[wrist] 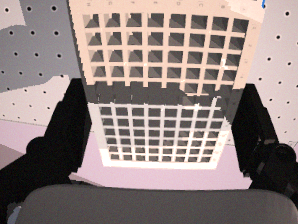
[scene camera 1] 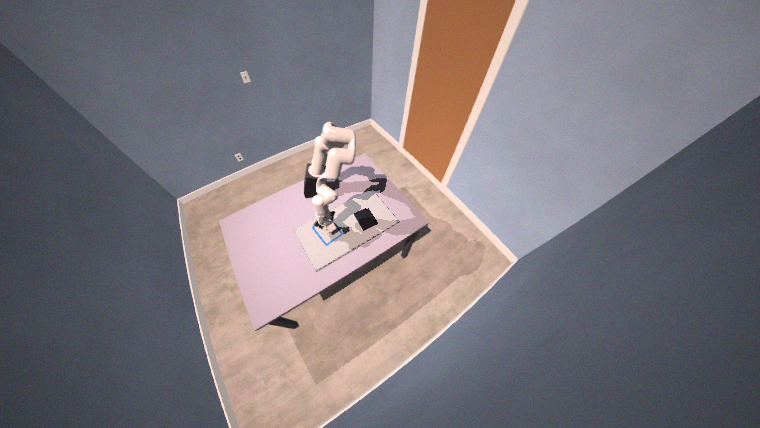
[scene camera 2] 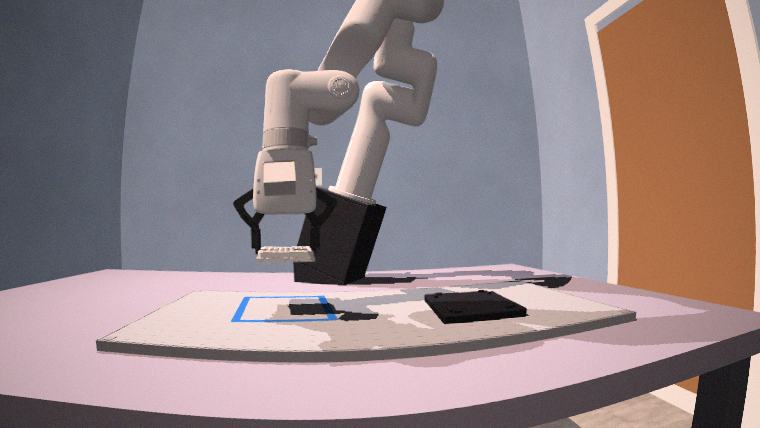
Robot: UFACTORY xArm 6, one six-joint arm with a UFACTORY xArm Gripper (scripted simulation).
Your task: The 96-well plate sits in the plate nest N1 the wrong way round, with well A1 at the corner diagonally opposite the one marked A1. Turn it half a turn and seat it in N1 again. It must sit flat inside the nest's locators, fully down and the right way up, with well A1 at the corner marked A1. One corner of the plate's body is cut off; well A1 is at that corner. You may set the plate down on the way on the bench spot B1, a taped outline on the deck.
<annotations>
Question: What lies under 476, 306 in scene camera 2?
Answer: A black plate nest N1.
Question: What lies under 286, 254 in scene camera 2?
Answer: A white 96-well plate.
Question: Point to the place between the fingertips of my gripper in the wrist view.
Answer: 163, 99
</annotations>
